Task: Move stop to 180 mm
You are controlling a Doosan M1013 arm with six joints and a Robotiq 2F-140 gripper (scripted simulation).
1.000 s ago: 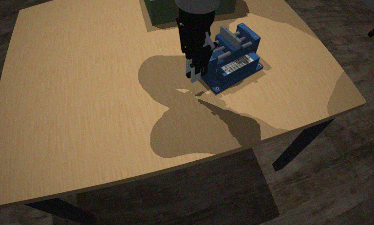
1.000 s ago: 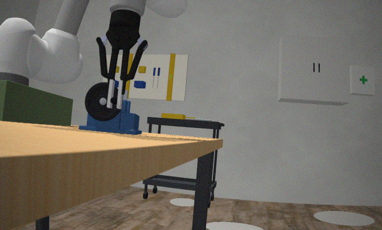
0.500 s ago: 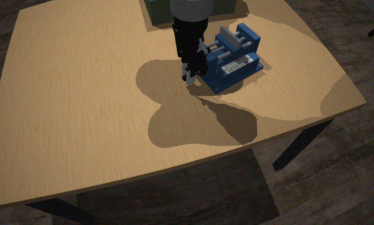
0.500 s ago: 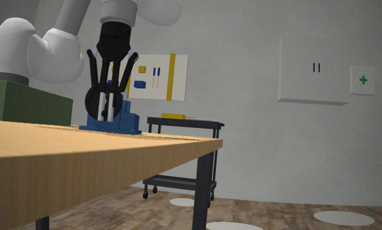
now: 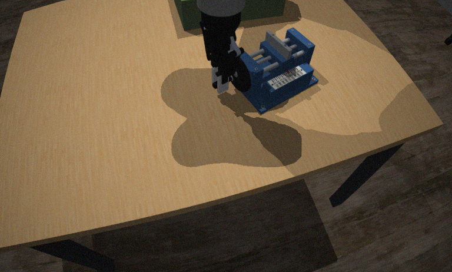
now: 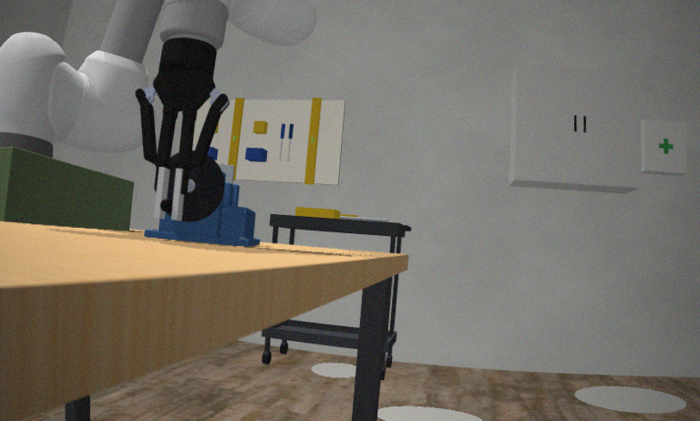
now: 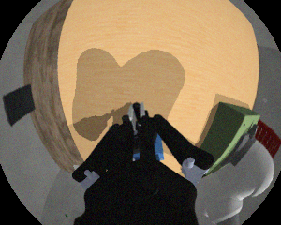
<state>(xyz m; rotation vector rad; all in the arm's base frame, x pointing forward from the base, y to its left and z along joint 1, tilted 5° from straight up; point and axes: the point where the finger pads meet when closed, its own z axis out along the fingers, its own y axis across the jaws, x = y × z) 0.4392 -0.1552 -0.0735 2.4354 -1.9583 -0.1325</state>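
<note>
The handwheel lies 2 cm to the left of my hand and 1 cm below it. The rest, counted from my hand: stop plate: 16 cm to the left, 3 cm above.
</note>
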